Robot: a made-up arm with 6 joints. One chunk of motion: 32 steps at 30 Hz.
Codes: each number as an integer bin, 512 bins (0 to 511) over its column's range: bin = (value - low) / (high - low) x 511, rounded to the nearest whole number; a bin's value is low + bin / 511 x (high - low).
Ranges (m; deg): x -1.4..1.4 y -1.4..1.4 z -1.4..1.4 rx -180..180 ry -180..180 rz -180..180
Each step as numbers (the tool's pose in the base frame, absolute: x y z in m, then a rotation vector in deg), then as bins.
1 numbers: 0.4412 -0.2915 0.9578 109.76 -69.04 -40.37
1 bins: 336 202 430 411 158 198
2 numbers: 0.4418 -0.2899 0.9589 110.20 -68.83 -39.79
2 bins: 336 203 430 412 158 199
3 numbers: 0.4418 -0.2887 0.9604 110.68 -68.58 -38.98
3 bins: 336 203 431 413 158 200
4 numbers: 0.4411 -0.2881 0.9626 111.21 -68.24 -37.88
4 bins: 336 203 431 413 159 202
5 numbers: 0.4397 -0.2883 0.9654 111.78 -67.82 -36.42
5 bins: 336 203 432 414 159 204
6 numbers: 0.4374 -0.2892 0.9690 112.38 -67.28 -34.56
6 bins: 335 203 432 415 160 206
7 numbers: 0.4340 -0.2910 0.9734 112.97 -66.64 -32.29
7 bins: 335 202 433 416 161 210
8 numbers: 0.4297 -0.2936 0.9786 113.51 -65.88 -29.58
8 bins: 334 202 434 417 162 214
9 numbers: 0.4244 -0.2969 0.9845 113.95 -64.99 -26.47
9 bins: 333 201 435 417 163 218
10 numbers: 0.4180 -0.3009 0.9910 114.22 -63.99 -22.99
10 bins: 332 201 436 418 165 223
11 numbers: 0.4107 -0.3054 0.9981 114.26 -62.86 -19.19
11 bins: 330 200 438 418 166 228
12 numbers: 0.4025 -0.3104 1.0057 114.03 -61.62 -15.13
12 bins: 329 199 439 417 168 234
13 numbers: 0.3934 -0.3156 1.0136 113.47 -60.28 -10.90
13 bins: 327 198 440 417 170 240
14 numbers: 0.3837 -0.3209 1.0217 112.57 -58.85 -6.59
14 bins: 326 197 442 415 172 246
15 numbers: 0.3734 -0.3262 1.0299 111.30 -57.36 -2.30
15 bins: 324 196 443 413 174 252
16 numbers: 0.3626 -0.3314 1.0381 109.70 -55.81 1.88
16 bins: 322 195 445 411 176 258
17 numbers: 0.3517 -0.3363 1.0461 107.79 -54.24 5.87
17 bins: 320 194 446 409 179 264
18 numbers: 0.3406 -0.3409 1.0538 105.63 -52.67 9.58
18 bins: 318 193 448 405 181 269
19 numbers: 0.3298 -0.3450 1.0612 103.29 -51.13 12.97
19 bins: 316 193 449 402 183 274
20 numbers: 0.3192 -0.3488 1.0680 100.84 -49.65 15.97
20 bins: 314 192 450 399 185 278
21 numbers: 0.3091 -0.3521 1.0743 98.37 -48.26 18.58
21 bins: 312 191 452 395 187 282
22 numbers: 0.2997 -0.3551 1.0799 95.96 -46.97 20.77
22 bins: 310 191 453 392 189 285
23 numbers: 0.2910 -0.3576 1.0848 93.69 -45.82 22.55
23 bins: 309 190 453 388 190 288
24 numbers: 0.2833 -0.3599 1.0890 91.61 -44.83 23.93
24 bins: 307 190 454 386 192 289
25 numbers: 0.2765 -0.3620 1.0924 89.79 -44.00 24.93
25 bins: 306 189 455 383 193 291
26 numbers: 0.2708 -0.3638 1.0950 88.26 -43.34 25.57
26 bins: 305 189 455 381 194 292
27 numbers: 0.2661 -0.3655 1.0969 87.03 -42.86 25.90
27 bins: 304 189 456 379 195 292
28 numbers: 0.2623 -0.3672 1.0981 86.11 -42.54 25.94
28 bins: 303 188 456 378 195 292
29 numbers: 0.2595 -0.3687 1.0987 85.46 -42.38 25.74
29 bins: 303 188 456 377 195 292
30 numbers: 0.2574 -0.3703 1.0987 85.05 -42.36 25.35
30 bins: 302 188 456 376 195 291
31 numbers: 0.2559 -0.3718 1.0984 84.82 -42.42 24.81
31 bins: 302 188 456 376 195 291
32 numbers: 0.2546 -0.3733 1.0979 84.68 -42.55 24.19
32 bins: 302 187 456 376 195 290
